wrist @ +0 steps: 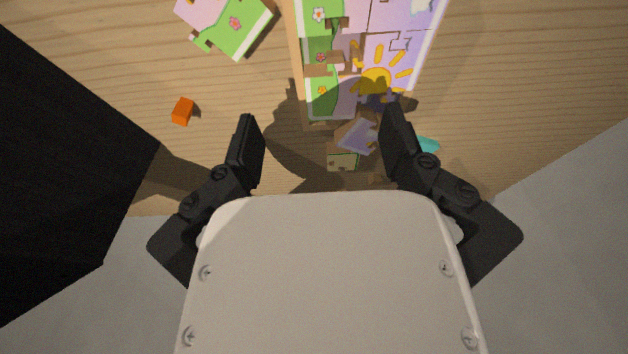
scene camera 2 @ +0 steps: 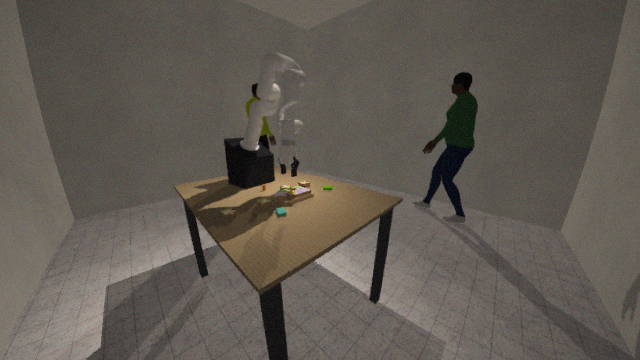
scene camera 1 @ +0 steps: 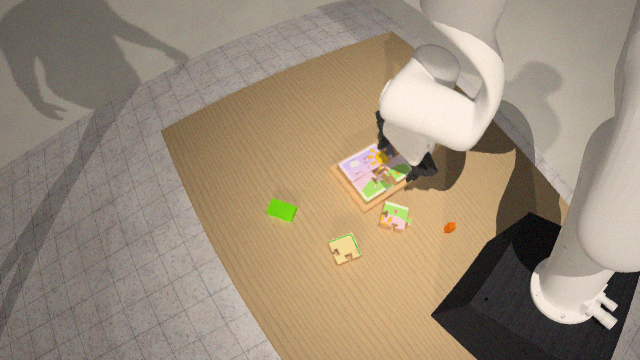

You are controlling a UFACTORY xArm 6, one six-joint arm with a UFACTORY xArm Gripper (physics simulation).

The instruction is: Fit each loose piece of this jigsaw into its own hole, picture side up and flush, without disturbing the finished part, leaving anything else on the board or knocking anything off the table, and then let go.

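My gripper (scene camera 1: 398, 161) (scene camera 2: 288, 171) (wrist: 319, 124) is open and empty above the puzzle board (scene camera 1: 366, 207) (wrist: 293, 55). Lilac sun pieces and green flower pieces lie in the board, with brown gaps around the green piece with the red flower (wrist: 312, 47). A lilac piece (wrist: 355, 136) lies tilted at the board's end in the wrist view. A beige-topped piece with a green outline (wrist: 341, 162) lies beyond it. A green and pink piece (scene camera 1: 395, 215) (wrist: 225, 25) lies picture up beside the board. Another beige-topped piece (scene camera 1: 344, 248) lies farther off. The arm hides part of the board in scene camera 1.
A bright green block (scene camera 1: 281, 210) (scene camera 2: 327, 188), a small orange block (scene camera 1: 449, 227) (scene camera 2: 264, 188) (wrist: 182, 111) and a teal block (scene camera 2: 281, 212) (wrist: 429, 144) lie on the table (scene camera 1: 240, 150) (scene camera 2: 300, 240). The black pedestal (scene camera 2: 250, 165) (wrist: 60, 150) stands at the table's edge.
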